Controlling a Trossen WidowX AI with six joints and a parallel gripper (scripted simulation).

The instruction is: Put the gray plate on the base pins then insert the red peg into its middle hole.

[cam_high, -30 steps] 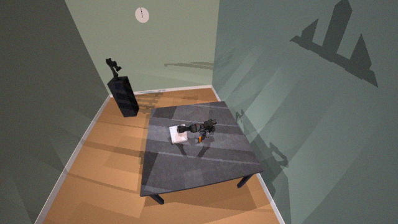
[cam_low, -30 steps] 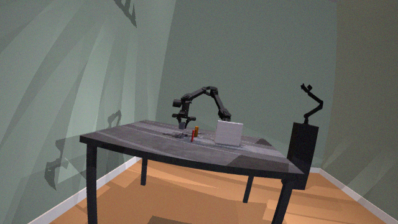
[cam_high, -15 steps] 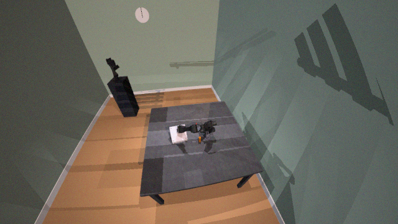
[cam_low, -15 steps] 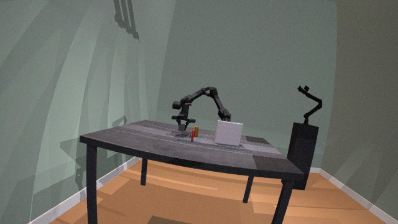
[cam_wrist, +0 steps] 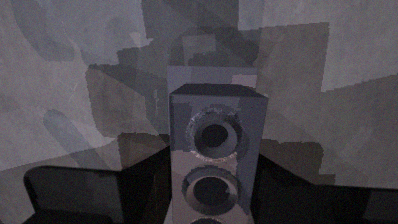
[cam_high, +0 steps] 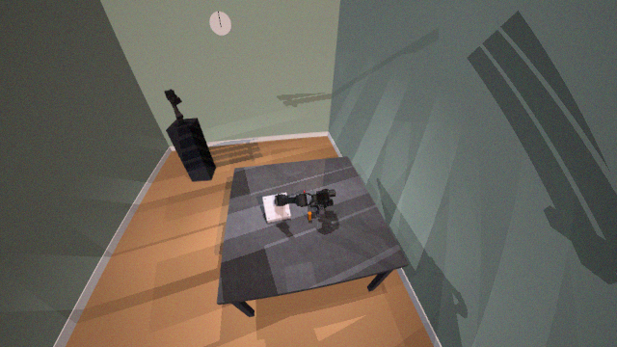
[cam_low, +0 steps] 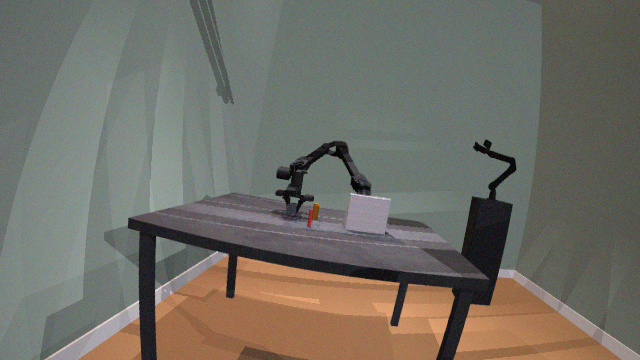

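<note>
Right now my gripper tip is 2 cm above the base. Also, from my gripper tip: orange peg (11 cm behind, 7 cm to the right, 2 cm above); gray plate (3 cm above); red peg (17 cm to the left, 12 cm behind, 2 cm above).
</note>
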